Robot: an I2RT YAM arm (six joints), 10 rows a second.
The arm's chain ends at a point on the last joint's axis. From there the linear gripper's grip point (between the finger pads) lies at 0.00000 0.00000 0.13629 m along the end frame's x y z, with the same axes.
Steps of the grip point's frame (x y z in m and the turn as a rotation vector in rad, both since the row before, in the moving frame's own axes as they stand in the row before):
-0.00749, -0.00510, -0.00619, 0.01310, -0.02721, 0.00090
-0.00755, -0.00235, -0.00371, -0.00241, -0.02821, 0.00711
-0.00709, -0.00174, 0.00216, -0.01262, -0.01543, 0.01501
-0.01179, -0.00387, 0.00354, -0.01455, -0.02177, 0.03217
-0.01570, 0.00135, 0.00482, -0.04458, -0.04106, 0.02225
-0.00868, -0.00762, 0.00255, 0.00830, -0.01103, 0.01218
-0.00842, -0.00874, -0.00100, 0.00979, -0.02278, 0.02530
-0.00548, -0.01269, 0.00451, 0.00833, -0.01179, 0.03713
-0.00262, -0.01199, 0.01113, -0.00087, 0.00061, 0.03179
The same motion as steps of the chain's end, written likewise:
-0.00378, -0.00331, -0.00613, 0.01310, -0.02721, 0.00090
-0.00370, -0.00266, -0.00366, -0.00241, -0.02821, 0.00711
-0.00497, -0.00344, 0.00219, -0.01262, -0.01543, 0.01501
-0.00879, -0.00580, 0.00359, -0.01455, -0.02177, 0.03217
-0.01004, -0.00466, 0.00507, -0.04458, -0.04106, 0.02225
-0.00718, -0.00648, 0.00256, 0.00830, -0.01103, 0.01218
-0.00533, -0.00737, -0.00096, 0.00979, -0.02278, 0.02530
-0.00389, -0.01153, 0.00452, 0.00833, -0.01179, 0.03713
-0.00270, -0.01211, 0.01113, -0.00087, 0.00061, 0.03179

